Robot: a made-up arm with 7 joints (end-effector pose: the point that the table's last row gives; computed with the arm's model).
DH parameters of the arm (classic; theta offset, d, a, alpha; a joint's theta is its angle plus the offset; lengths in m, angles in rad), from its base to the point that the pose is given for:
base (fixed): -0.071 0 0 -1.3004
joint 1: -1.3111 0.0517 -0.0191 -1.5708
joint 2: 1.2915 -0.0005 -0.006 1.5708
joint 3: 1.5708 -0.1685 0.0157 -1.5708
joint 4: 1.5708 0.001 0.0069 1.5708
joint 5: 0 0.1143 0 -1.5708
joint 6: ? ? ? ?
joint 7: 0 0.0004 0 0
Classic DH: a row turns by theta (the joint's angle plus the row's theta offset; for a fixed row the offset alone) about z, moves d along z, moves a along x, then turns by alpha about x.
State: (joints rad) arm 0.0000 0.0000 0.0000 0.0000 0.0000 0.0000 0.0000
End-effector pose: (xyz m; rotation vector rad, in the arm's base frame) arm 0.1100 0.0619 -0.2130 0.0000 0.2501 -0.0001
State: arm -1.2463 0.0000 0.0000 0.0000 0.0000 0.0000 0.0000
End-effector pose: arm 0.2453 -0.0152 0.0302 -0.0419 -0.9504 -0.3333
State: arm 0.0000 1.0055 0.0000 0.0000 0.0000 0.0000 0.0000
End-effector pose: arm 0.1316 0.2065 -0.1285 1.0001 0.2285 -0.1258
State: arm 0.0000 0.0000 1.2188 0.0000 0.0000 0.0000 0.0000
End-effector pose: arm 0.0077 0.2113 -0.1868 0.1524 0.2182 1.2120
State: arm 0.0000 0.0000 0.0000 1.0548 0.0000 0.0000 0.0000
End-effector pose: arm 0.0036 0.0620 -0.3117 0.0001 1.3049 -0.0001
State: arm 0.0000 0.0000 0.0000 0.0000 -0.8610 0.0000 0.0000
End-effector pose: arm 0.1100 0.0623 -0.2131 -0.8564 0.2344 0.1075
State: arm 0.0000 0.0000 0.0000 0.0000 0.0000 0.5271 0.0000
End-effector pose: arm 0.1026 0.0619 -0.2266 0.0001 0.7772 -0.0001
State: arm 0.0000 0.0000 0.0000 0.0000 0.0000 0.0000 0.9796
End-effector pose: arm 0.1100 0.0619 -0.2130 0.1225 0.2297 0.9742
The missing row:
joint 6: -1.5708 0 0.0298 1.5708
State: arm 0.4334 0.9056 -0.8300 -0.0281 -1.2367 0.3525 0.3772
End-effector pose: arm -0.0604 0.1263 -0.2154 -0.1539 1.7388 -0.0101
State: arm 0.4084 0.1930 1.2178 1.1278 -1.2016 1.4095 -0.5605
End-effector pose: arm -0.1462 0.1511 -0.2372 -2.3240 0.3055 0.8531
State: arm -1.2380 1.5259 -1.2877 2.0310 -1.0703 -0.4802 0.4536
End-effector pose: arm 0.0745 0.3403 0.0596 1.2193 -0.1112 1.8033
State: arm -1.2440 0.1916 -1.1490 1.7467 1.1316 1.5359 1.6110
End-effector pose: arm 0.2655 0.0863 -0.1303 -2.1442 1.0730 -0.9559
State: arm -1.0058 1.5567 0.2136 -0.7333 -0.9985 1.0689 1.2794
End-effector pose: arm 0.1259 0.1188 0.0974 0.6486 -0.7518 1.0016
